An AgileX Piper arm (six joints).
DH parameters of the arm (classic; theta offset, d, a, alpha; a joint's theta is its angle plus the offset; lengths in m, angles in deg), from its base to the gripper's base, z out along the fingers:
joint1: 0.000 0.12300 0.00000 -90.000
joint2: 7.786 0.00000 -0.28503 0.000
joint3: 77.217 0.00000 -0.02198 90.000
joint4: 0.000 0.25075 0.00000 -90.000
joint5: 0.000 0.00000 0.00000 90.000
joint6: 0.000 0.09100 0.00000 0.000
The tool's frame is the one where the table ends.
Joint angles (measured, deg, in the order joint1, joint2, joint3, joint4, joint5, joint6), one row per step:
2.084, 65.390, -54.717, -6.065, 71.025, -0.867
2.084, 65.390, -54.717, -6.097, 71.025, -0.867
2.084, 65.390, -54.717, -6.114, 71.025, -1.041
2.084, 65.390, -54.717, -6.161, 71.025, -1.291
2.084, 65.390, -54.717, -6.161, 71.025, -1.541
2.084, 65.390, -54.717, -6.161, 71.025, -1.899
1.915, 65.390, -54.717, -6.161, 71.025, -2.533
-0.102, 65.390, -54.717, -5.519, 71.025, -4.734
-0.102, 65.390, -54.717, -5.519, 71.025, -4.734
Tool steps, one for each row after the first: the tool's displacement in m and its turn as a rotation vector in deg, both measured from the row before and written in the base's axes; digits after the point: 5 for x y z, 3 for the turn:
0.00000, -0.00005, 0.00001, -0.032, -0.001, 0.003
0.00000, -0.00003, 0.00000, -0.058, 0.015, 0.170
0.00000, -0.00007, 0.00001, -0.105, 0.021, 0.247
0.00000, 0.00000, 0.00000, -0.059, 0.023, 0.242
0.00000, 0.00000, 0.00000, -0.084, 0.033, 0.346
-0.00001, -0.00056, 0.00000, -0.148, 0.059, 0.445
-0.00023, -0.00574, -0.00010, 0.128, 0.214, 0.051
0.00000, 0.00000, 0.00000, 0.000, 0.000, 0.000

